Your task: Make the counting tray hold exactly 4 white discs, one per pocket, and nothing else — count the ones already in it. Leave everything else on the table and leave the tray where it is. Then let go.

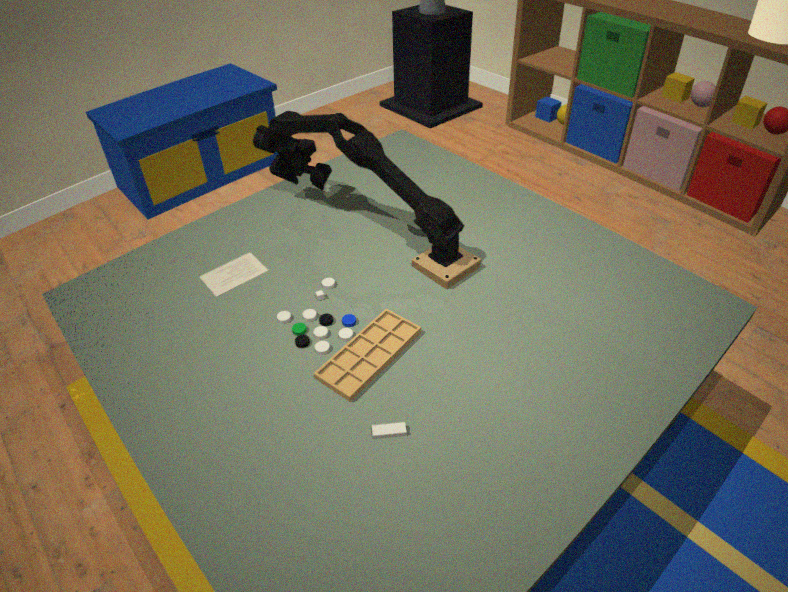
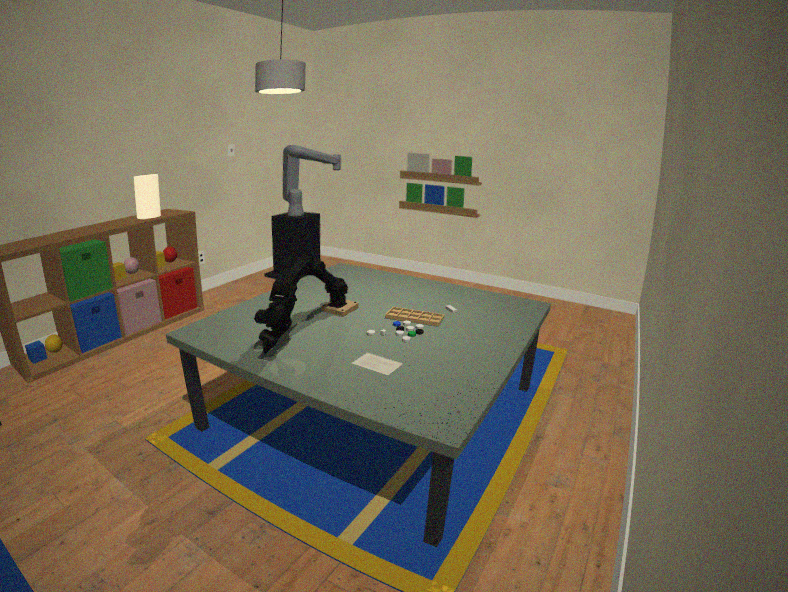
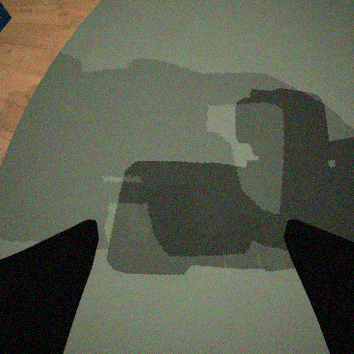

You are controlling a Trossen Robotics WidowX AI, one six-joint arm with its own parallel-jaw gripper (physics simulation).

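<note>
The wooden counting tray [image 1: 386,363] [image 2: 414,320] lies flat, with two rows of pockets; I see no disc in any pocket. Several white discs lie loose beside it, among them one nearest the tray [image 1: 345,333], one at the left [image 1: 284,316] and one farther back [image 1: 328,282]. Two black discs [image 1: 326,319] [image 1: 301,341], a green disc [image 1: 299,328] and a blue disc [image 1: 349,319] lie among them. My gripper [image 1: 307,181] [image 2: 265,349] [image 3: 195,231] is open and empty, above the table near its edge, well away from discs and tray.
A small white cube [image 1: 320,295] lies near the discs. A white block [image 1: 389,429] [image 2: 451,308] lies beyond the tray from the discs. A paper sheet [image 1: 233,274] [image 2: 377,363] lies flat on the table. The arm's wooden base [image 1: 447,273] [image 2: 342,309] stands on the table.
</note>
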